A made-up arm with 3 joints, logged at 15 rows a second.
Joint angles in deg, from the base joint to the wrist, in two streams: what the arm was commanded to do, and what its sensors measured. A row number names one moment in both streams.
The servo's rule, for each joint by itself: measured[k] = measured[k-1] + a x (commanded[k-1-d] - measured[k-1]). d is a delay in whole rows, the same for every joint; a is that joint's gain. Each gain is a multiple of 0.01, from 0.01 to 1. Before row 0 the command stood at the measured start. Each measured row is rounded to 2 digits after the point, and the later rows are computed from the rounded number. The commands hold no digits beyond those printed.
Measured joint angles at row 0:
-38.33, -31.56, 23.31
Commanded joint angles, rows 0 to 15:
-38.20, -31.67, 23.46
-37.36, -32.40, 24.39
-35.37, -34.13, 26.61
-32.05, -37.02, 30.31
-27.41, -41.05, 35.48
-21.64, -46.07, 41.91
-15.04, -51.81, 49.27
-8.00, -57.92, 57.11
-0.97, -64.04, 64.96
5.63, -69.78, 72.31
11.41, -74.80, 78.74
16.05, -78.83, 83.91
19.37, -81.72, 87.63
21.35, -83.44, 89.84
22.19, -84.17, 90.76
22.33, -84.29, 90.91
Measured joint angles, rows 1 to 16:
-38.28, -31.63, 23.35
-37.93, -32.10, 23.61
-36.96, -33.34, 24.36
-35.09, -35.58, 25.85
-32.17, -38.92, 28.26
-28.17, -43.28, 31.67
-23.18, -48.48, 36.07
-17.41, -54.24, 41.33
-11.16, -60.22, 47.24
-4.78, -66.05, 53.51
1.37, -71.39, 59.82
6.95, -75.93, 65.84
11.67, -79.46, 71.29
15.35, -81.89, 75.93
17.95, -83.28, 79.64
19.61, -83.90, 82.46
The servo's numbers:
d 0
a 0.38 0.61 0.25

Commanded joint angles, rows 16 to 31:
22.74, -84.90, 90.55
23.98, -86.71, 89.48
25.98, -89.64, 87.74
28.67, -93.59, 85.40
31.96, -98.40, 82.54
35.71, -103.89, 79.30
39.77, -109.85, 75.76
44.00, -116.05, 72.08
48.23, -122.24, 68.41
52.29, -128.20, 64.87
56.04, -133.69, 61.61
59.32, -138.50, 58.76
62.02, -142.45, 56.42
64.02, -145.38, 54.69
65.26, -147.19, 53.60
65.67, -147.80, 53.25
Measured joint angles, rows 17 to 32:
20.80, -84.51, 84.48
22.01, -85.85, 85.73
23.52, -88.16, 86.23
25.48, -91.47, 86.02
27.94, -95.70, 85.15
30.89, -100.70, 83.69
34.26, -106.28, 81.71
37.96, -112.24, 79.30
41.86, -118.34, 76.58
45.82, -124.35, 73.65
49.70, -130.05, 70.64
53.36, -135.20, 67.67
56.65, -139.62, 64.86
59.45, -143.13, 62.32
61.66, -145.61, 60.14
63.18, -146.95, 58.42

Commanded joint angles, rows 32 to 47:
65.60, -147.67, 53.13
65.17, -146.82, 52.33
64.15, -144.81, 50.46
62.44, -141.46, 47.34
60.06, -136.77, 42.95
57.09, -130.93, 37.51
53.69, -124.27, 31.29
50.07, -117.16, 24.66
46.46, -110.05, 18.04
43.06, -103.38, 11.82
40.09, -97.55, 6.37
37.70, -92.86, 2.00
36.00, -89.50, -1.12
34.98, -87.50, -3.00
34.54, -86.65, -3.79
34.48, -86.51, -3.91
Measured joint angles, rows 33 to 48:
64.10, -147.39, 57.10
64.51, -147.04, 55.91
64.37, -145.68, 54.55
63.64, -143.11, 52.75
62.28, -139.24, 50.30
60.31, -134.17, 47.10
57.79, -128.13, 43.15
54.86, -121.44, 38.53
51.67, -114.49, 33.41
48.40, -107.71, 28.01
45.24, -101.51, 22.60
42.37, -96.23, 17.45
39.95, -92.12, 12.81
38.06, -89.30, 8.86
36.72, -87.68, 5.70
35.87, -86.97, 3.30

